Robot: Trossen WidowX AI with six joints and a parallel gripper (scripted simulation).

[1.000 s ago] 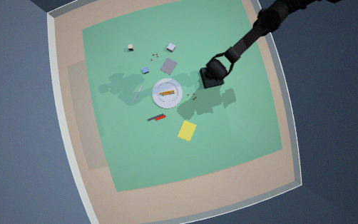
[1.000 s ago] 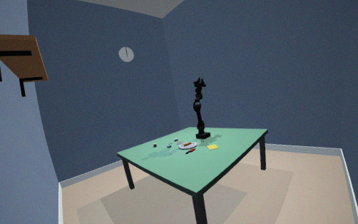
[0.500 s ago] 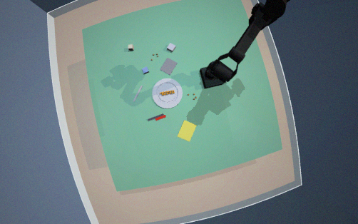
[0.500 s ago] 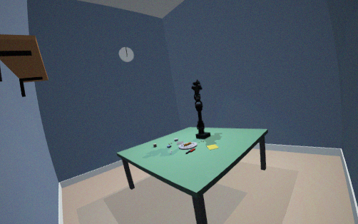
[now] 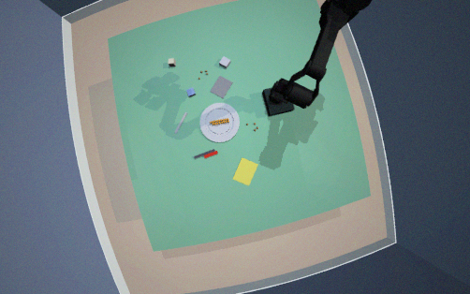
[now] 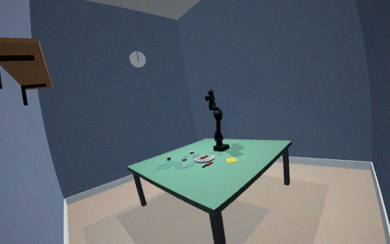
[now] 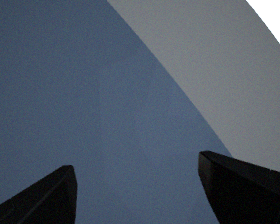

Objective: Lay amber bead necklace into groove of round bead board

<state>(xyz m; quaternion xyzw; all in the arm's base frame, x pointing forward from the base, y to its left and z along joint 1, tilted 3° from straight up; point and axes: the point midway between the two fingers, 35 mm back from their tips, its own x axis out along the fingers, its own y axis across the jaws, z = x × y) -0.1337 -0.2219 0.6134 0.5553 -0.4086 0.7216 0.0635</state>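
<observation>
The round grey bead board is 680 mm below my gripper tip, 460 mm ahead of it and 320 mm to the left of it. The rest, counted from my gripper tip: yellow pad (690 mm below, 580 mm to the left, 340 mm ahead); then blue block (680 mm below, 600 mm ahead, 160 mm to the left); then grey plate (690 mm below, 440 mm ahead, 140 mm to the left).
</observation>
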